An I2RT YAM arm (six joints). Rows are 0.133 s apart.
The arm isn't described. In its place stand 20 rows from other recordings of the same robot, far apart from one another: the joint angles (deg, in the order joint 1, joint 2, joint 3, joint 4, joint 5, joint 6), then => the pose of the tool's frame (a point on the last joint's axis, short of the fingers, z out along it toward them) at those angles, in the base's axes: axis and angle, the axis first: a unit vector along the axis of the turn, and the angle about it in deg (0 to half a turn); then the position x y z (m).
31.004 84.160 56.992 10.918 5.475 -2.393 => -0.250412, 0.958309, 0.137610, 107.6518, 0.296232, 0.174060, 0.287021
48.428 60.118 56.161 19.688 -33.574 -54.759 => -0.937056, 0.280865, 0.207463, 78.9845, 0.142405, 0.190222, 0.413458
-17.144 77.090 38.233 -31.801 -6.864 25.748 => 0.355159, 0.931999, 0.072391, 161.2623, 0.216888, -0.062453, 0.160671
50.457 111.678 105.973 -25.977 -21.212 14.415 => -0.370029, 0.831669, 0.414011, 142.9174, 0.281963, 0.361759, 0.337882
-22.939 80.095 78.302 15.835 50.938 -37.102 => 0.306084, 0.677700, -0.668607, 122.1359, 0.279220, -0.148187, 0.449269
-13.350 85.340 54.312 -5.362 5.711 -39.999 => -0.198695, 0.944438, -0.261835, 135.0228, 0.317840, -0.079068, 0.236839
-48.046 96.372 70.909 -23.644 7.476 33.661 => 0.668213, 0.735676, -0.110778, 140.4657, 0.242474, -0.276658, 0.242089
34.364 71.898 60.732 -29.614 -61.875 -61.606 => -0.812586, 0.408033, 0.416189, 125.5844, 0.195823, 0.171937, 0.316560
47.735 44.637 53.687 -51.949 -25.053 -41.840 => -0.747818, 0.620437, 0.236276, 135.4186, 0.084677, 0.115588, 0.324456
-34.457 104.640 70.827 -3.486 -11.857 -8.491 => 0.173690, 0.981187, -0.084282, 127.1887, 0.342414, -0.226085, 0.216489
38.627 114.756 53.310 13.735 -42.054 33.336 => -0.169963, 0.866161, 0.469975, 171.3004, 0.272557, 0.248314, 0.092423
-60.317 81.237 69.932 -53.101 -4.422 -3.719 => 0.464551, 0.881228, -0.087352, 156.0353, 0.140590, -0.241107, 0.286478
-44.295 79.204 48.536 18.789 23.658 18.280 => 0.612201, 0.705904, -0.356243, 111.1806, 0.216352, -0.231051, 0.277527
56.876 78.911 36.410 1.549 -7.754 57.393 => -0.024337, 0.921731, 0.387065, 160.0681, 0.145115, 0.231193, 0.179665
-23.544 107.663 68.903 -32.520 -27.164 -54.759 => -0.306098, 0.948381, 0.082927, 148.8035, 0.338931, -0.129952, 0.158375
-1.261 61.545 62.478 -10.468 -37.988 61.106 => 0.212134, 0.794627, 0.568830, 132.1714, 0.239273, 0.016650, 0.392683
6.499 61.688 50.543 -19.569 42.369 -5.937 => 0.101416, 0.930592, -0.351729, 124.8764, 0.234218, 0.002536, 0.306204
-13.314 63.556 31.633 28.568 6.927 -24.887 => -0.041294, 0.938412, -0.343041, 101.4911, 0.243517, -0.062040, 0.264855
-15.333 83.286 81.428 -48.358 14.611 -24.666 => -0.034084, 0.970909, -0.237009, 147.9283, 0.292103, -0.089403, 0.344377
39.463 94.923 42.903 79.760 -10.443 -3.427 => -0.430839, 0.744755, 0.509625, 74.4839, 0.256228, 0.219299, 0.271075
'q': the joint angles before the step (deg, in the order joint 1, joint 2, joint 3, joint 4, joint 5, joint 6). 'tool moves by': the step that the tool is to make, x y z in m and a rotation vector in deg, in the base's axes. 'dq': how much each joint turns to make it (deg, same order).
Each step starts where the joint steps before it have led.
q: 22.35 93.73 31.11 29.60 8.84 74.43
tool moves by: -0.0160 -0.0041 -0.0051 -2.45 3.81 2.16
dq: 0.34 -2.82 -2.48 -4.55 -1.02 -1.72
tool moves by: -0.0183 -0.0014 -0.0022 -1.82 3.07 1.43
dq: 1.29 -3.66 -2.57 -4.57 0.18 -0.45
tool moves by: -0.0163 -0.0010 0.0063 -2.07 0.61 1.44
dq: 1.49 -5.30 -1.94 -4.60 1.11 -1.20
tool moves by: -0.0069 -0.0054 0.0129 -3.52 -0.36 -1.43
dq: 0.03 -5.11 0.41 -6.43 3.32 -1.50
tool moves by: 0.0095 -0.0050 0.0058 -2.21 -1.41 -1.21
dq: -1.84 0.64 1.72 -0.18 1.29 -2.40
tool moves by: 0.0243 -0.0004 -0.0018 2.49 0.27 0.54
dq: -2.71 5.94 3.88 2.83 -4.02 -0.36
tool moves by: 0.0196 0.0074 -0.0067 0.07 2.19 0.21
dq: -0.12 6.13 4.51 -0.47 -0.81 0.41
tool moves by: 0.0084 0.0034 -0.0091 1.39 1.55 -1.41
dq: 0.01 3.69 1.59 0.80 -0.26 2.34
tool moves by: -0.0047 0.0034 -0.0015 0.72 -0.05 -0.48
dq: 1.02 -0.36 -0.90 0.61 0.61 1.54
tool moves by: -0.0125 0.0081 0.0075 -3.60 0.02 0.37
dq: 2.96 -3.11 -0.46 -4.00 4.16 -0.50
